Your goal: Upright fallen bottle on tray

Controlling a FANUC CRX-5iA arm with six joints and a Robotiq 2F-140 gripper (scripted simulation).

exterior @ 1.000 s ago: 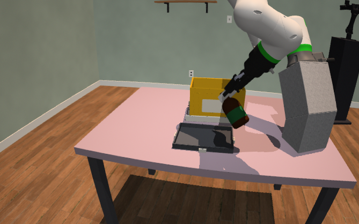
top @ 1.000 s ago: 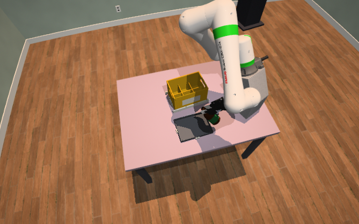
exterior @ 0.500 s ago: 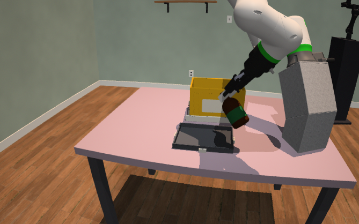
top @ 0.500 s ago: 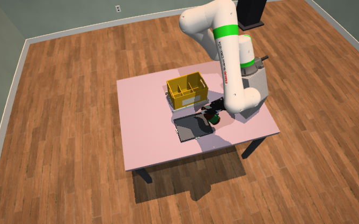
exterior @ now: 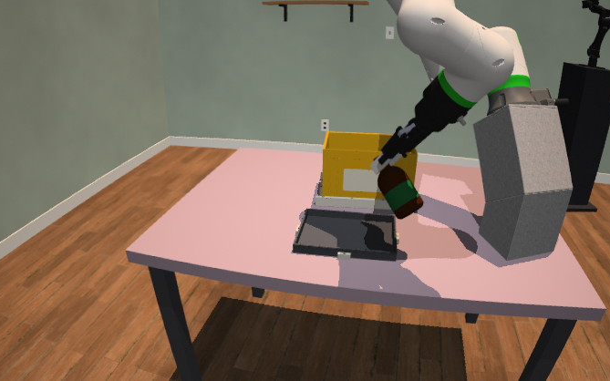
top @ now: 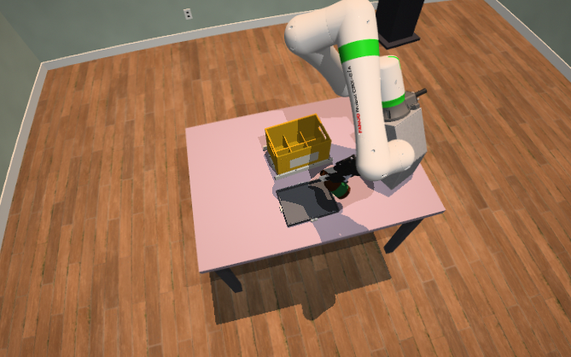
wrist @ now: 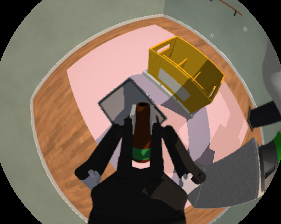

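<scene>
Now: the bottle 50 mm below my hand, 20 mm to the left of it and 20 mm behind it. The rest, counted from my hand: yellow crate (280 mm to the right, 130 mm below, 10 mm ahead); then tray (210 mm below, 80 mm ahead, 10 mm to the right).
</scene>
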